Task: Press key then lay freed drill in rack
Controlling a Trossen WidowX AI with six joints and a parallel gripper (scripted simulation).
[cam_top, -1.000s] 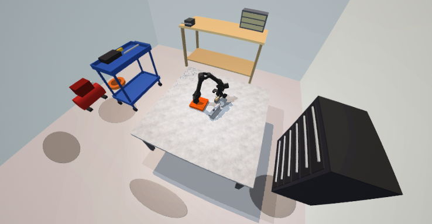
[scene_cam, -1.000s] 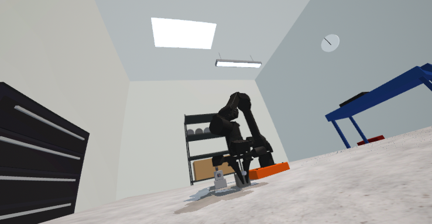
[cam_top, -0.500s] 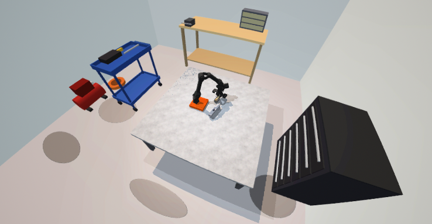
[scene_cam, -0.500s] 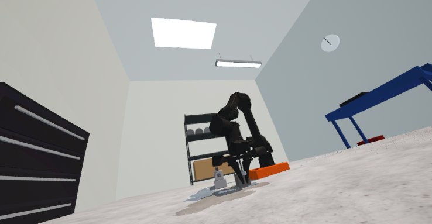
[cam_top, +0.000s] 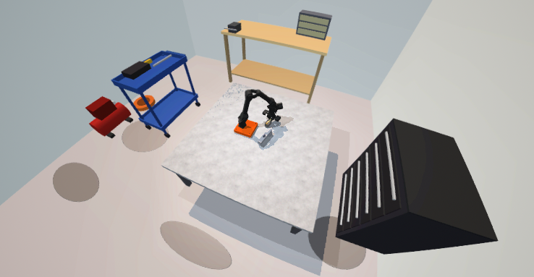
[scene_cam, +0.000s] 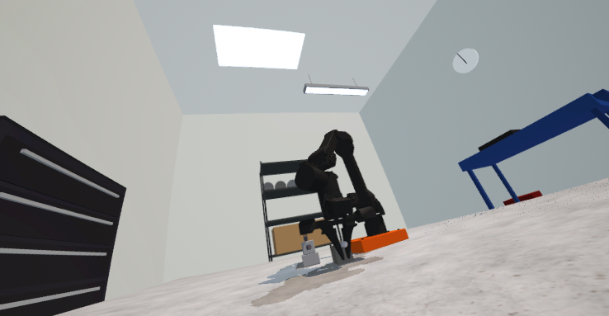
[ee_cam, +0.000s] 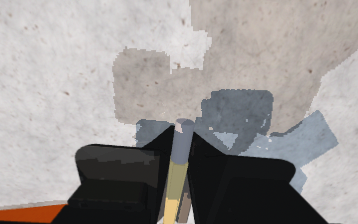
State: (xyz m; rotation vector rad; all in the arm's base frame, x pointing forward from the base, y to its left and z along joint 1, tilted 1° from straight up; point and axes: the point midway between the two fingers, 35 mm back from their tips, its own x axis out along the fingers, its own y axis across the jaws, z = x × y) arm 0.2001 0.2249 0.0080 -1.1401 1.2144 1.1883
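Right now my gripper tip is 4 cm to the left of the drill and 3 cm below it. Also, from my gripper tip: dark key (6 cm ahead, 25 cm to the right, 4 cm above); then rack (5 cm to the right, 1 cm above).
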